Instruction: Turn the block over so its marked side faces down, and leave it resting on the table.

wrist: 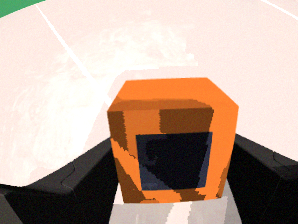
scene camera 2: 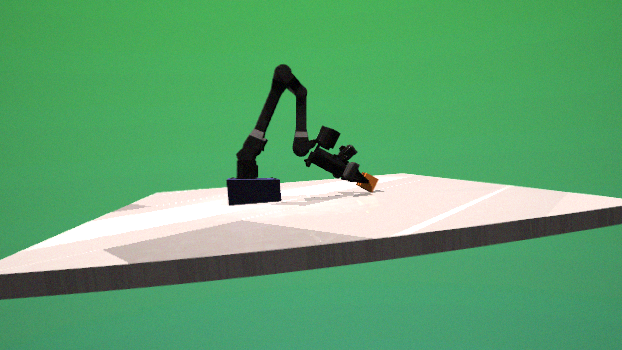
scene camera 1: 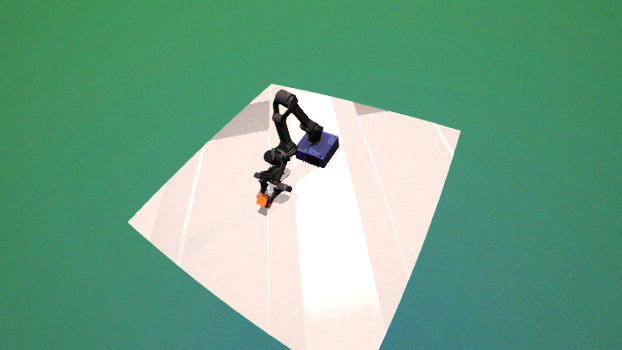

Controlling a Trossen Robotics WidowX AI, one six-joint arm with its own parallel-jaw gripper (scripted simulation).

Labels:
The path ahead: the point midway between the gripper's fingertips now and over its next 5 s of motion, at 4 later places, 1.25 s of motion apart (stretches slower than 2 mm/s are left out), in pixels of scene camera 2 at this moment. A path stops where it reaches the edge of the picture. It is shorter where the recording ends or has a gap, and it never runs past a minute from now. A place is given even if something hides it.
The gripper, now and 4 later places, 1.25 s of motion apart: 366,181; 367,180; 359,163; 361,175; 360,179

